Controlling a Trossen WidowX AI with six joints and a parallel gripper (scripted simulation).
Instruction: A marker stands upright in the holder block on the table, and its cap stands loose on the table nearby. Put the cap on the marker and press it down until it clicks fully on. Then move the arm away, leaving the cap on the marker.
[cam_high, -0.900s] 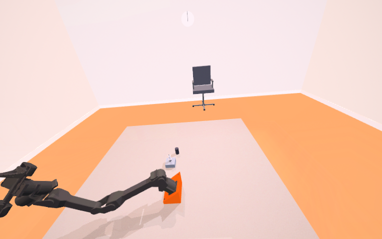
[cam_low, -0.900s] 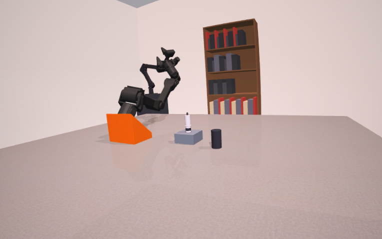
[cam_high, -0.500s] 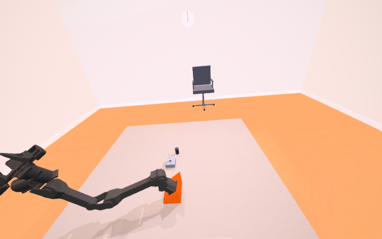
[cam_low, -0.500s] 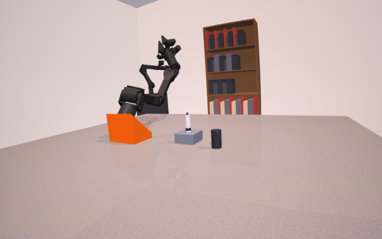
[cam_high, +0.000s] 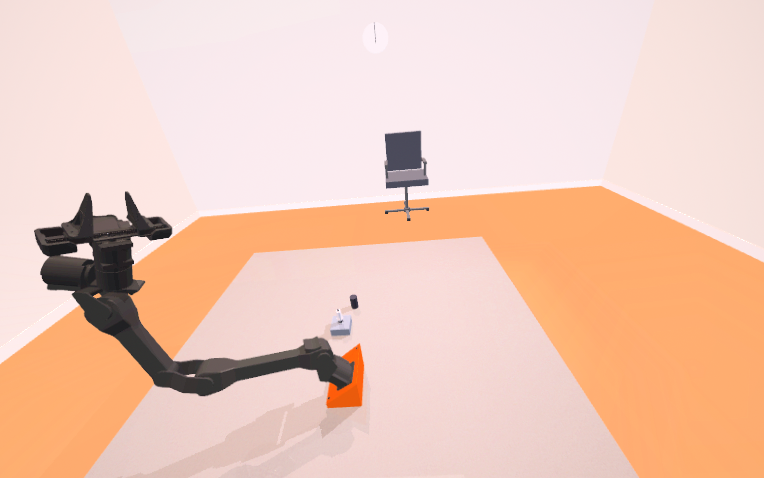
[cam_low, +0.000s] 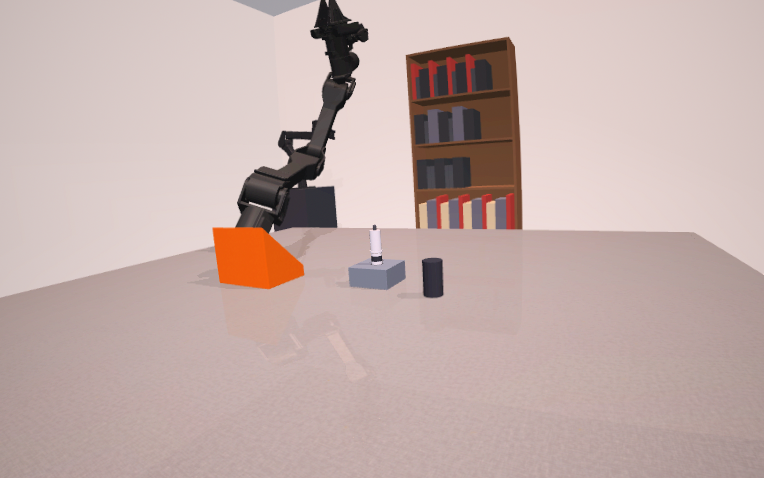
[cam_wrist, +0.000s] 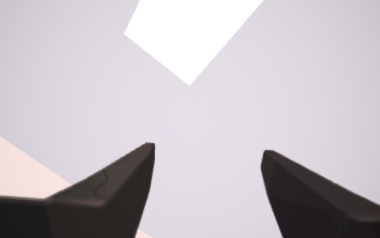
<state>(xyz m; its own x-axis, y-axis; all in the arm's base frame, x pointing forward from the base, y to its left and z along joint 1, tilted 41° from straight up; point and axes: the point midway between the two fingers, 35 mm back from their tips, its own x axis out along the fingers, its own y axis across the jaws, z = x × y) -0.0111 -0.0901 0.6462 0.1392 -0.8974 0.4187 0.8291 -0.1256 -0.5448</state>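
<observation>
The dark cylindrical cap lies 39 cm ahead of my gripper tip, 31 cm to the right of it and 62 cm below it. Also, from my gripper tip: grey holder block (27 cm ahead, 28 cm to the right, 63 cm below).
</observation>
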